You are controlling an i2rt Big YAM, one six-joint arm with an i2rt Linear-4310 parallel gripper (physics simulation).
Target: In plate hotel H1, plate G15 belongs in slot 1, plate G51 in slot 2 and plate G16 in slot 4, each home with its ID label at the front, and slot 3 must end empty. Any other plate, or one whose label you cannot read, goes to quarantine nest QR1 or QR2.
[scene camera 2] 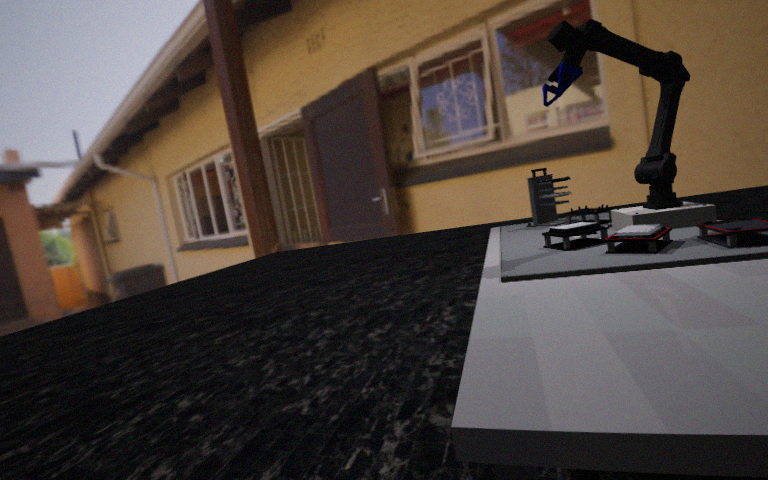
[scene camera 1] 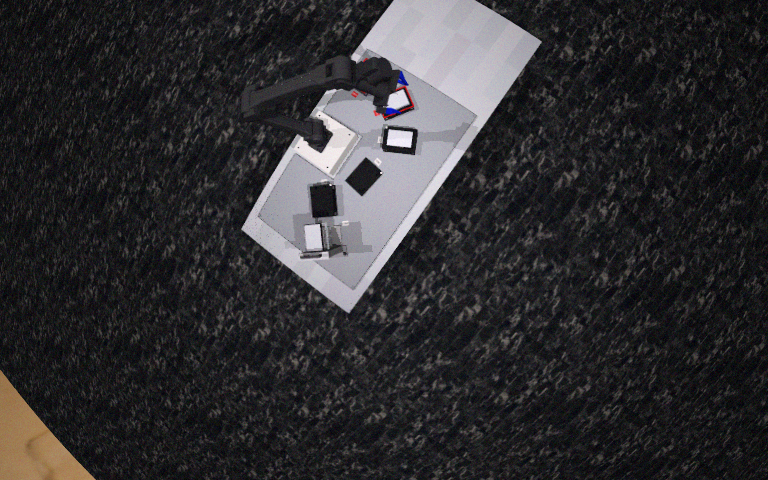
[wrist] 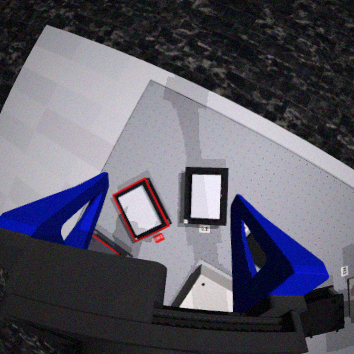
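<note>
My gripper is open and empty, high above the red-rimmed nest, where a white-topped plate sits. Another white-topped plate sits in a black nest marked L1. Hotel H1 is an upright grey tower with several shelf levels. In scene camera 1 a pale rectangle shows at the hotel; I cannot tell whether it is a plate. Plate ID labels and slot contents are unreadable.
A second red-rimmed nest is partly hidden under the arm in the wrist view. Two black nests lie between L1 and the hotel. The white robot base stands at the mat's edge.
</note>
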